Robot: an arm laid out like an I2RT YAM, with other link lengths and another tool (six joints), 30 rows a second.
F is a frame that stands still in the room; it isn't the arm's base.
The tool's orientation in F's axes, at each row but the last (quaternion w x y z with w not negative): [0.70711, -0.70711, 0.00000, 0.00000]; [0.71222, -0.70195, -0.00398, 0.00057]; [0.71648, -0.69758, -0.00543, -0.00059]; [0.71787, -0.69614, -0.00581, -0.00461]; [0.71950, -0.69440, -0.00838, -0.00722]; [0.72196, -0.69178, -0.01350, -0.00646]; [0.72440, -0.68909, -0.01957, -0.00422]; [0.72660, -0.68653, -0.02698, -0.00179]
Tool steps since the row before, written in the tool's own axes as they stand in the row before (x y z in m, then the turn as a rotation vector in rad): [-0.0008, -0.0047, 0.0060, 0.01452, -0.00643, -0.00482]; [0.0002, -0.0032, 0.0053, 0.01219, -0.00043, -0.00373]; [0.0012, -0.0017, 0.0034, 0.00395, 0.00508, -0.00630]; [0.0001, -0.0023, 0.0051, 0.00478, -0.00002, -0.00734]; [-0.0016, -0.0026, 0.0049, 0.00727, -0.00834, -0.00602]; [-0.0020, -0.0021, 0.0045, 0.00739, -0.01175, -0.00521]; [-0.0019, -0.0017, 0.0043, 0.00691, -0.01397, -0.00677]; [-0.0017, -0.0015, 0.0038, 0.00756, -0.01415, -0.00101]
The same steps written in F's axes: [-0.0008, 0.0060, 0.0047, 0.01452, -0.00482, 0.00643]; [0.0002, 0.0053, 0.0033, 0.01221, -0.00366, 0.00044]; [0.0012, 0.0034, 0.0018, 0.00404, -0.00614, -0.00521]; [0.0001, 0.0050, 0.0025, 0.00479, -0.00733, -0.00013]; [-0.0017, 0.0048, 0.0027, 0.00710, -0.00630, 0.00828]; [-0.0021, 0.0044, 0.0022, 0.00711, -0.00564, 0.01172]; [-0.0021, 0.0042, 0.0018, 0.00659, -0.00732, 0.01385]; [-0.0019, 0.0036, 0.0016, 0.00703, -0.00156, 0.01437]
